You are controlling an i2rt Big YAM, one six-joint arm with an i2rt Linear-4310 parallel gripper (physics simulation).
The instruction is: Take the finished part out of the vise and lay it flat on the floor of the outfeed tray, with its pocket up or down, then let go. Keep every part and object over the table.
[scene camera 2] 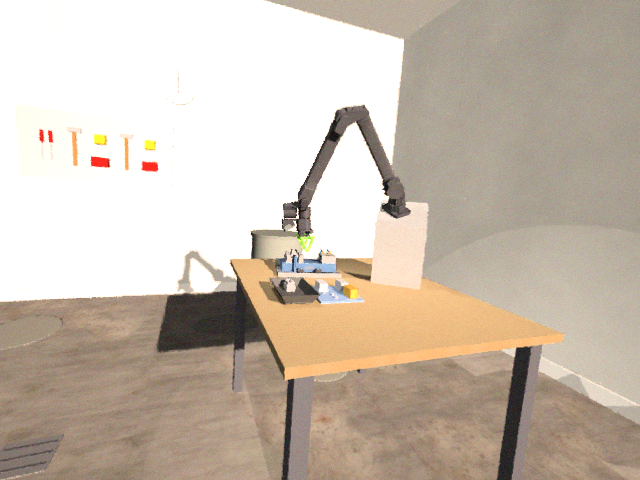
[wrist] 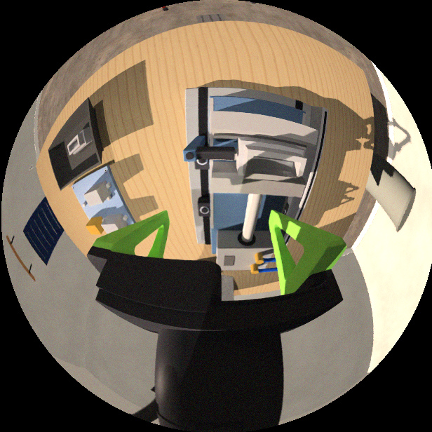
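Pixels of known places: gripper, fingertip midpoint: (scene camera 2: pixel 305 250); arm's base at its link origin: (scene camera 2: pixel 396 210).
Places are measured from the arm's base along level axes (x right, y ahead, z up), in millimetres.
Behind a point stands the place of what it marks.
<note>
The vise (scene camera 2: pixel 312 266) {y 360, x 116, z -288 mm} (wrist: pixel 230 204), blue and grey, stands on the table. In the wrist view a pale grey part (wrist: pixel 244 162) with an open pocket sits between its jaws, pocket facing up; a black rod reaches its left side. The dark outfeed tray (scene camera 2: pixel 300 298) {y 557, x -275, z -305 mm} (wrist: pixel 62 167) lies beside the vise, at the left in the wrist view. Another grey part (scene camera 2: pixel 288 284) {y 556, x -132, z -296 mm} (wrist: pixel 76 144) with a pocket lies in it. My gripper (scene camera 2: pixel 306 250) {y 393, x 137, z -213 mm} (wrist: pixel 218 215) is open and empty, with green fingers. It hangs above the vise, clear of the part.
A light blue board (scene camera 2: pixel 330 298) {y 424, x -236, z -327 mm} (wrist: pixel 113 186) with grey blocks and a yellow block (scene camera 2: pixel 351 291) {y 347, x -253, z -299 mm} (wrist: pixel 95 226) lies beside the tray. Orange-tipped blue pieces (wrist: pixel 258 258) stand at the vise's near end. A tall pale pedestal (scene camera 2: pixel 399 253) {y 37, x -108, z -183 mm} carries the arm's base.
</note>
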